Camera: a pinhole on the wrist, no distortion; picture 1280 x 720 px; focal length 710.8 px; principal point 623.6 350.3 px. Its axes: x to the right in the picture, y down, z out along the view. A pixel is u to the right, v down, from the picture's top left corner.
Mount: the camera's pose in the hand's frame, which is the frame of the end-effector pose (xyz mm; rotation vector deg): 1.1 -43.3 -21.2 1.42 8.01 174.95
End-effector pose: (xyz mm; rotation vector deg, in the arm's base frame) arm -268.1 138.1 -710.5 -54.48 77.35 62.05
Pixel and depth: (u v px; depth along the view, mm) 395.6 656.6 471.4
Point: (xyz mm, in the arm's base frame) 50.2 537.9 -859.2
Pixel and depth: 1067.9 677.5 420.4
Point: 28.1 484.5 -446.0
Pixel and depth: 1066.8 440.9 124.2
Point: -195.9 225.3 -636.4
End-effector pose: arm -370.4 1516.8 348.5 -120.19 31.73 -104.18
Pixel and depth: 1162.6 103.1 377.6
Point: -72.4 1509.9 -1.9
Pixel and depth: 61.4 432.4 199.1
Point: -170.6 1490.8 490.7
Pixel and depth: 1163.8 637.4 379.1
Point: -23.7 1769.0 104.9
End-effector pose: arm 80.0 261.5 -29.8 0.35 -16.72 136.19
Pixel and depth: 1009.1 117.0 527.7
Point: 96.0 -159.1 385.0
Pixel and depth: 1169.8 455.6 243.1
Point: 224.4 119.3 183.4
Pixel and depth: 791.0 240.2 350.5
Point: 72.4 111.2 269.4
